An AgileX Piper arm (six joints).
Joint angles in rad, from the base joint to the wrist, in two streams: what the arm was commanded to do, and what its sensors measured. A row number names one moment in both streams.
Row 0, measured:
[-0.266 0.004 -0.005 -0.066 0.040 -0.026]
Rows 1 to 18, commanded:
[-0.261 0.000 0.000 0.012 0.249 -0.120]
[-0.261 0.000 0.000 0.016 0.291 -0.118]
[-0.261 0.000 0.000 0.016 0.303 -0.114]
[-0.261 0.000 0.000 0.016 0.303 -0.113]
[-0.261 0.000 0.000 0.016 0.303 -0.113]
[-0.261 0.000 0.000 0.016 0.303 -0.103]
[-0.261 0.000 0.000 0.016 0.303 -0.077]
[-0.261 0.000 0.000 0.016 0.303 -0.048]
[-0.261 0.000 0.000 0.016 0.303 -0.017]
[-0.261 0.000 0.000 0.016 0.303 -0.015]
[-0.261 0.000 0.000 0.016 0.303 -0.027]
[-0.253 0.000 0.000 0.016 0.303 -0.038]
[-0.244 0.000 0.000 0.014 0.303 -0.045]
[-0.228 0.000 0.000 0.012 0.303 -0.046]
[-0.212 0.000 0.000 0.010 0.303 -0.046]
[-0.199 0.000 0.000 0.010 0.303 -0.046]
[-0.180 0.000 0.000 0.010 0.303 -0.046]
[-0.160 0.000 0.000 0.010 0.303 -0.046]
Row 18, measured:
[-0.218 0.004 -0.003 0.011 0.300 -0.037]
